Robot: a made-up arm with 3 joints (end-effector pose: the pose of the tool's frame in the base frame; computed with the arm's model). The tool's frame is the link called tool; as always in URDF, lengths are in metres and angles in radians.
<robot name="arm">
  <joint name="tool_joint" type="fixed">
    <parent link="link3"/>
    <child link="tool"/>
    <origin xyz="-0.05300 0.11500 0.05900" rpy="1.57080 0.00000 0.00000"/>
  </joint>
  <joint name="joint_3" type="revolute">
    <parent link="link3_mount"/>
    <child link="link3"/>
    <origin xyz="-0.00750 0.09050 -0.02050" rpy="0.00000 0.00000 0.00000"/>
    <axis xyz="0 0 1"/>
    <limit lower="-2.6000" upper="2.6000"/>
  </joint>
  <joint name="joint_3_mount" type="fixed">
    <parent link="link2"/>
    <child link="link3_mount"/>
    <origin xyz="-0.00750 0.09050 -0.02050" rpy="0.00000 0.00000 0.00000"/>
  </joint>
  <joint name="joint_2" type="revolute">
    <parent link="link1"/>
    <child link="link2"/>
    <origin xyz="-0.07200 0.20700 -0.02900" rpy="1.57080 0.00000 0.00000"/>
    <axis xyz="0 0 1"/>
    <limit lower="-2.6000" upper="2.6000"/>
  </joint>
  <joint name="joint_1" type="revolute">
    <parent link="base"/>
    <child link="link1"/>
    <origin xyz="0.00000 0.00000 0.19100" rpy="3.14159 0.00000 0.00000"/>
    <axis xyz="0 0 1"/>
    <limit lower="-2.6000" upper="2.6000"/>
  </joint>
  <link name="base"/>
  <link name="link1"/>
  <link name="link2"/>
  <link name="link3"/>
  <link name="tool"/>
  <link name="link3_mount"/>
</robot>
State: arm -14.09 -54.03 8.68
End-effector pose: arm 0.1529 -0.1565 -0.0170 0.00 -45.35 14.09
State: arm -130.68 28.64 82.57
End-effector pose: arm 0.3128 -0.0739 0.1594 180.00 68.79 -49.32
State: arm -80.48 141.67 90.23
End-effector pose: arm 0.1782 -0.0799 0.4005 180.00 -51.90 -99.52
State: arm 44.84 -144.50 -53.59
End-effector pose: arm -0.0907 -0.1763 0.4844 -180.00 18.09 135.16
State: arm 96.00 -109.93 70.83
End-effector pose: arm -0.2020 -0.1142 0.1449 0.00 -39.10 -96.00
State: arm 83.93 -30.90 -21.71
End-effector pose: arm -0.1808 -0.0869 -0.0550 0.00 -52.61 -83.93
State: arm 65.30 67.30 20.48
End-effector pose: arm -0.3229 0.2497 0.2125 0.00 87.78 -65.30
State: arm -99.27 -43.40 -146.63
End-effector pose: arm 0.1747 0.1031 0.2007 180.00 10.03 -80.73
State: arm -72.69 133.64 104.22
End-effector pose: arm 0.1605 -0.1203 0.3721 180.00 -57.86 -107.31
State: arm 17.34 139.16 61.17
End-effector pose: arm -0.1416 -0.1538 0.4562 -180.00 -20.33 162.66
